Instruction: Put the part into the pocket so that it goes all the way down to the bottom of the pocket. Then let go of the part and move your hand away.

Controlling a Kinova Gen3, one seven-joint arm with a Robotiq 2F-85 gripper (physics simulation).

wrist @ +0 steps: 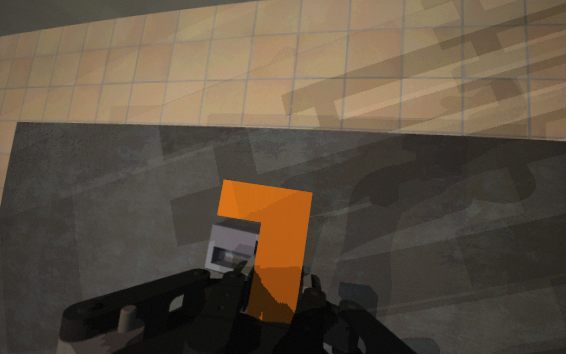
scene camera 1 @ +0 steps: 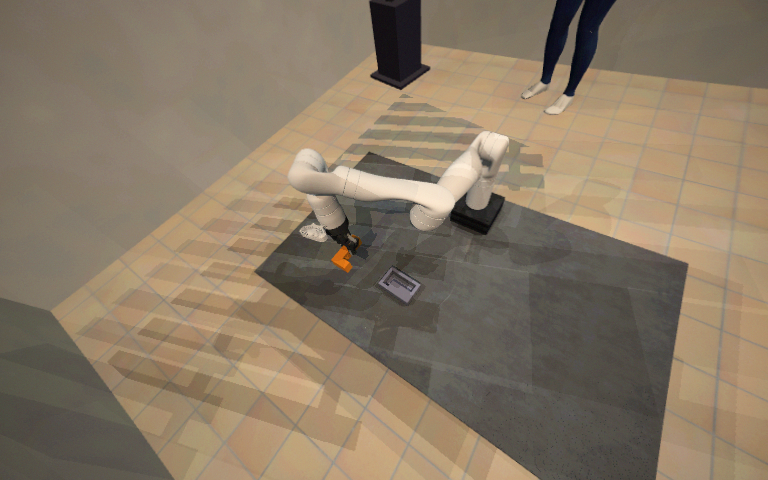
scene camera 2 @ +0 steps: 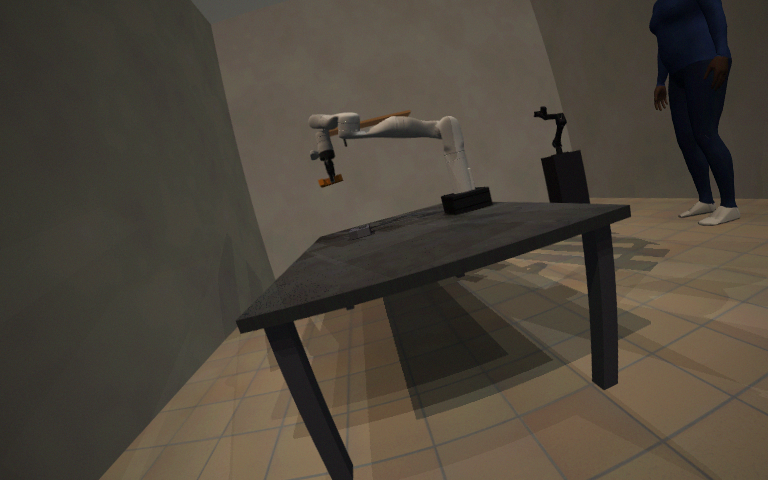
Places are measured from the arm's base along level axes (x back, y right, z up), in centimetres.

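Where they show: gripper, between the fingertips: [wrist: 279,273] [scene camera 1: 350,251] [scene camera 2: 333,183]; arm's base, origin of its link: [scene camera 1: 476,201] [scene camera 2: 464,191].
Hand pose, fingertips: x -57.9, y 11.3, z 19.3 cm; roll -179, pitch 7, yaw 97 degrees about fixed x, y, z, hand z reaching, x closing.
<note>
Things, the pixels of their top centre, and the offset from my fingertips. Level surfaces: height alone.
- orange L-shaped part, centre of its top: [wrist: 249,273] [scene camera 1: 349,250] [scene camera 2: 329,177] dx -0.6, dy -1.4, dz +3.2 cm
- grey block with the pocket, centre of its top: [wrist: 239,253] [scene camera 1: 399,283] [scene camera 2: 359,227] dx +8.9, dy -11.2, dz -23.6 cm
- dark table, height of its surface: dz -27.2 cm
The orange L-shaped part [scene camera 1: 342,260] [scene camera 2: 330,181] [wrist: 283,225] is held in my gripper [scene camera 1: 352,245] [scene camera 2: 331,175] [wrist: 279,273], which is shut on its long arm. The part hangs well above the table height in scene view 2 and looks slightly tilted. In the wrist view its short arm points left. The grey block with the pocket [scene camera 1: 403,294] [scene camera 2: 360,232] [wrist: 235,235] sits on the table, to the right of and below the part in scene view 1. In the wrist view the part and a finger hide some of the block, and one end of the pocket shows.
The dark table [scene camera 1: 481,339] [scene camera 2: 396,260] [wrist: 125,200] carries my black base [scene camera 1: 478,213] [scene camera 2: 466,200] on the far side. A dark pedestal [scene camera 1: 397,42] [scene camera 2: 565,176] with a small black arm [scene camera 2: 557,127] and a standing person [scene camera 1: 577,45] [scene camera 2: 693,84] are beyond the table.
</note>
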